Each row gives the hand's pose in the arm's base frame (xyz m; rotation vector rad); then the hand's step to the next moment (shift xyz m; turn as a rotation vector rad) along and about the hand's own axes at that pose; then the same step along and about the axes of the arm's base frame.
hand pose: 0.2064 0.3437 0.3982 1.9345 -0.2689 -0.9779
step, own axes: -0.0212 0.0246 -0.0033 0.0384 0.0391 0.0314
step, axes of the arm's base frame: -0.0068 -0.0001 0.0319 0.0102 -0.0622 0.0034
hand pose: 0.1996 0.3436 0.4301 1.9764 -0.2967 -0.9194
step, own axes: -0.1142 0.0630 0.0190 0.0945 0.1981 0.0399
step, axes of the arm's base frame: -0.0835 0.0132 0.1012 0.0662 -0.1864 0.1032
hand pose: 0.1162 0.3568 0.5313 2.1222 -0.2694 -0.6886
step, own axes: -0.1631 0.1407 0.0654 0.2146 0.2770 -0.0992
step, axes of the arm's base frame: -0.1636 -0.0601 0.1425 0.2480 -0.1906 0.1866
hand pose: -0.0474 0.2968 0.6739 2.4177 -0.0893 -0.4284
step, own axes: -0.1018 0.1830 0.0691 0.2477 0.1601 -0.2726
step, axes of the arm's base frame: -0.1101 -0.1659 0.0948 0.3305 -0.0001 0.2282
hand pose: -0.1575 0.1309 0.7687 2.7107 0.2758 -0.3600
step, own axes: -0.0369 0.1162 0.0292 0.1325 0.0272 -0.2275
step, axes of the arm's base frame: -0.0131 -0.1220 0.0256 0.1799 0.0857 0.1742
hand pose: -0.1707 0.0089 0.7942 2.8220 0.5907 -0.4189
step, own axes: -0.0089 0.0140 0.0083 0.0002 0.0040 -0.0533
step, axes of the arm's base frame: -0.0038 -0.0180 -0.0026 0.0141 0.0112 0.0503
